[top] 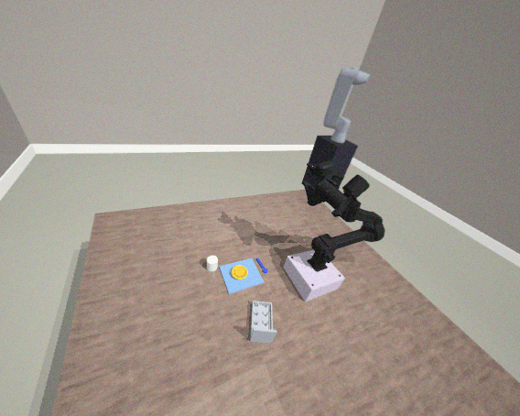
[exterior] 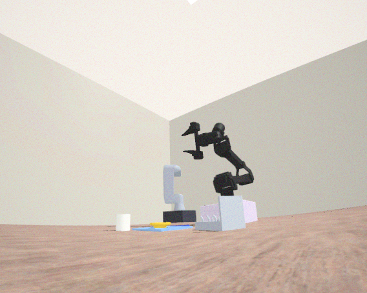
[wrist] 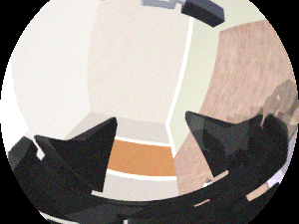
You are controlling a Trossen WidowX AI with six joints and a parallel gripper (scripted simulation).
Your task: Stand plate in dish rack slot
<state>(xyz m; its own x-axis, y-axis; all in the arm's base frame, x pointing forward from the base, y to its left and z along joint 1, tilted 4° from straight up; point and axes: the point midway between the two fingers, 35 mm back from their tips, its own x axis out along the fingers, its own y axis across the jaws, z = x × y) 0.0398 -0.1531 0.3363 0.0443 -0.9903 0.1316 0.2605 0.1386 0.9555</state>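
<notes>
The yellow plate lies 28 cm ahead of my gripper tip, 9 cm to the left of it and 39 cm below it. The rest, counted from my gripper tip: white cup 37 cm ahead, 1 cm to the left, 38 cm below; then grey dish rack 28 cm ahead, 29 cm to the left, 38 cm below.
</notes>
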